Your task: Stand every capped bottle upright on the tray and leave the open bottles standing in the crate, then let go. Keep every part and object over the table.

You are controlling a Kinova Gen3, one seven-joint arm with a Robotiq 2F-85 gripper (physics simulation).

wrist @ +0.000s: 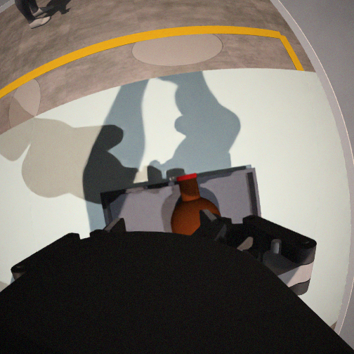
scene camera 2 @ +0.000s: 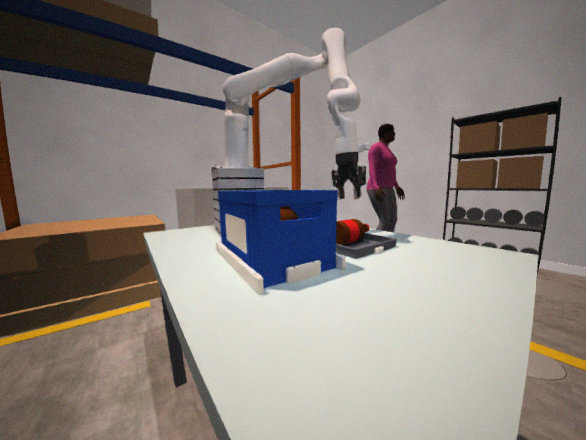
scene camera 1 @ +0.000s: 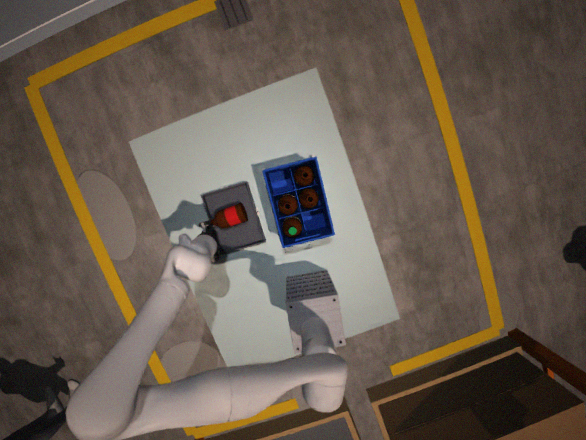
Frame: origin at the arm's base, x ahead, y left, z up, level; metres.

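Where they show: gripper, between the fingertips: (scene camera 2: 349, 199); arm's base, origin of its link: (scene camera 2: 236, 167) (scene camera 1: 315, 330).
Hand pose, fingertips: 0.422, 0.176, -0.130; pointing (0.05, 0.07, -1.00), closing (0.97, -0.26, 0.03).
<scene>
Things, the pixels of their top centre, and the offset from my fingertips, as dx, dy, dz. Level surfaces: height alone.
- grey tray, centre of its top: (scene camera 2: 344, 235) (scene camera 1: 233, 218) +0.021, -0.064, -0.116
- blue crate, centre of its top: (scene camera 2: 269, 190) (scene camera 1: 299, 203) -0.035, -0.324, +0.034
- green-capped bottle, centre of its top: (scene camera 1: 292, 231) -0.111, -0.258, +0.021
- pale table, height of its surface: dz -0.142
A brown bottle with a red label and red cap (scene camera 1: 233, 216) (scene camera 2: 351, 231) (wrist: 194, 215) lies on its side on the grey tray (scene camera 1: 251, 234) (scene camera 2: 371, 246) (wrist: 140, 211), its cap near one tray wall. My gripper (scene camera 1: 212, 239) (scene camera 2: 350, 196) (wrist: 162, 225) is open and empty, above the bottle's neck end, with a gap between. In the wrist view one finger overlaps the bottle's shoulder. The blue crate (scene camera 1: 326, 200) (scene camera 2: 300, 245) holds a green-capped bottle (scene camera 1: 293, 230) and three open bottles (scene camera 1: 304, 175) (scene camera 1: 309, 199) (scene camera 1: 287, 204), all upright. Two compartments are empty.
Pale strips (scene camera 2: 240, 267) (scene camera 2: 303, 271) stand along the crate's foot. My base block (scene camera 1: 320, 312) (scene camera 2: 237, 179) stands at one end of the pale table (scene camera 1: 240, 125) (scene camera 2: 400, 325). The tray lies near a long table edge. A person (scene camera 2: 382, 167) stands beyond the table.
</scene>
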